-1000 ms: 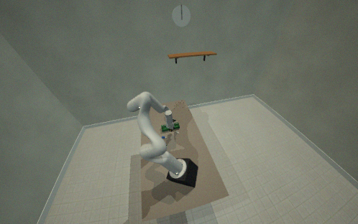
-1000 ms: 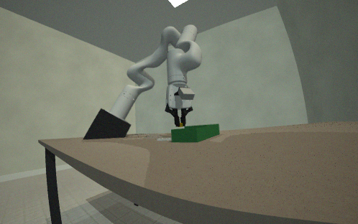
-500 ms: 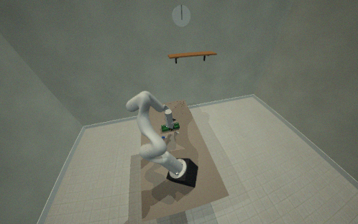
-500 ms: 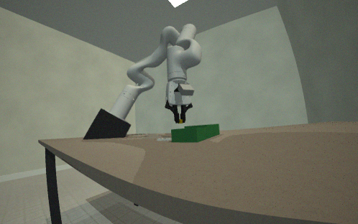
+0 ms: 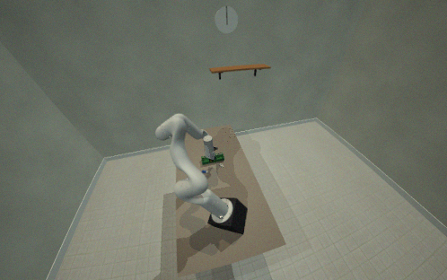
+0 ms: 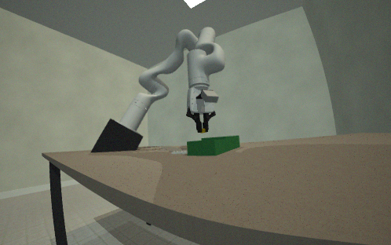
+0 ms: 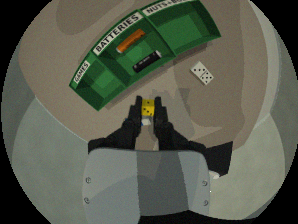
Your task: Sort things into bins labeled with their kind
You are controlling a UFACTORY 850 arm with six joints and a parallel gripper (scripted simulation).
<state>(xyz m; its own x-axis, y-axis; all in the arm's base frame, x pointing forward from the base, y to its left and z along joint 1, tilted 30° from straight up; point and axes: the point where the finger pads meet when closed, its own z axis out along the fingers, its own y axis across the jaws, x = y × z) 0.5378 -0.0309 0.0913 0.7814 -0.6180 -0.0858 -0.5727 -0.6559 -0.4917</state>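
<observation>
Right now my hand is 100 mm to the left of the white domino, 80 mm above it and 30 mm past it. Round my hand: orange battery (80 mm ahead, 70 mm below, 20 mm to the right); yellow die (10 mm below); black battery (70 mm below, 40 mm ahead, 20 mm to the right).
</observation>
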